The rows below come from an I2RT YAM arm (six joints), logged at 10 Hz.
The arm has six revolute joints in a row. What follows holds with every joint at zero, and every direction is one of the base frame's.
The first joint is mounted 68 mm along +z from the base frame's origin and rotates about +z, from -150 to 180 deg.
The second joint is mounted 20 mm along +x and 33.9 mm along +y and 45.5 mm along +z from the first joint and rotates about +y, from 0 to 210 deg.
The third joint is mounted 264 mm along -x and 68.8 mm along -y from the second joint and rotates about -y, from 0 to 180 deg.
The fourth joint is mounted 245 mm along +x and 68.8 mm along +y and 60 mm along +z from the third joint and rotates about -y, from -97 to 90 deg.
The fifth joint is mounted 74 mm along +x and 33.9 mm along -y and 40.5 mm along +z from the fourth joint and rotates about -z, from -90 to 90 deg.
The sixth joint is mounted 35.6 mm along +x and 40.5 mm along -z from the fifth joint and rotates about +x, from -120 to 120 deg.
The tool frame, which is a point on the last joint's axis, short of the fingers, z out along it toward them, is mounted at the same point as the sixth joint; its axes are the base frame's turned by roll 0, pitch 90 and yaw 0 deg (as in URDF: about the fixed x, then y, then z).
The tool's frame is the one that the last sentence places.
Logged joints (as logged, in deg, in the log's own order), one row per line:
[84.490 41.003 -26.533 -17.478 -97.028 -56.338]
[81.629 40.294 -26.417 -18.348 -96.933 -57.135]
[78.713 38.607 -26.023 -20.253 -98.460 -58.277]
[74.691 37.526 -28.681 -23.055 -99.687 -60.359]
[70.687 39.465 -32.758 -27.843 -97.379 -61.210]
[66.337 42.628 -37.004 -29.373 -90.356 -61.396]
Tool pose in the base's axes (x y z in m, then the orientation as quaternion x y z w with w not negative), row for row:
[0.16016 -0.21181 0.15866 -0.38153 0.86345 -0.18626 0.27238]
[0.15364 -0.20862 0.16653 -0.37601 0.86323 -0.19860 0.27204]
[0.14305 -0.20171 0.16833 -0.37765 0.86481 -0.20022 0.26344]
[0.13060 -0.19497 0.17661 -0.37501 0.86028 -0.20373 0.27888]
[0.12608 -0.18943 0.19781 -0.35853 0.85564 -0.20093 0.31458]
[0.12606 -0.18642 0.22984 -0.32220 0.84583 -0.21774 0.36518]
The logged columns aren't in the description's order. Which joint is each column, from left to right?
Columns, left to right: joint 2, joint 3, joint 5, joint 4, joint 6, joint 1.
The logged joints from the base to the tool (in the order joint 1, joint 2, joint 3, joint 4, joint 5, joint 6), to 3 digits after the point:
[-56.338 84.490 41.003 -17.478 -26.533 -97.028]
[-57.135 81.629 40.294 -18.348 -26.417 -96.933]
[-58.277 78.713 38.607 -20.253 -26.023 -98.460]
[-60.359 74.691 37.526 -23.055 -28.681 -99.687]
[-61.210 70.687 39.465 -27.843 -32.758 -97.379]
[-61.396 66.337 42.628 -29.373 -37.004 -90.356]

